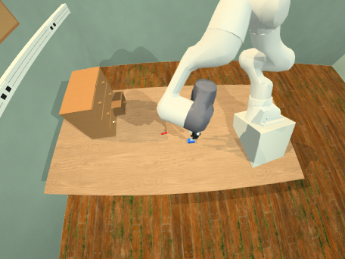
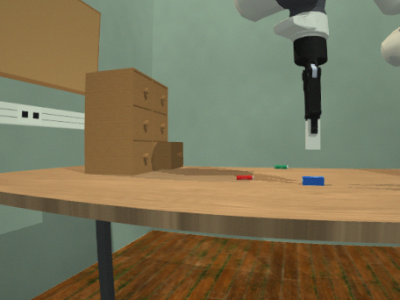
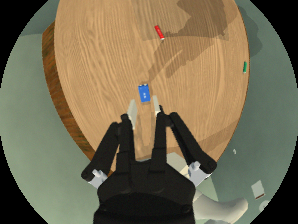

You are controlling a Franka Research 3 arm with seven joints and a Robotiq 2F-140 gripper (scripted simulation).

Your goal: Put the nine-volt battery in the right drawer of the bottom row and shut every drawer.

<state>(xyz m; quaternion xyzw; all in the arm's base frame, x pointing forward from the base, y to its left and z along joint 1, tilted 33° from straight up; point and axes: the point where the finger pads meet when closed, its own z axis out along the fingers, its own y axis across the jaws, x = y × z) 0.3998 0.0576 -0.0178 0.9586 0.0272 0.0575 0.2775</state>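
Now: hand 1 cm short of the nine-volt battery and 10 cm above it. Also, from my hand: red cylinder (16 cm ahead, 6 cm to the right, 11 cm below); green cylinder (8 cm ahead, 42 cm to the right, 10 cm below).
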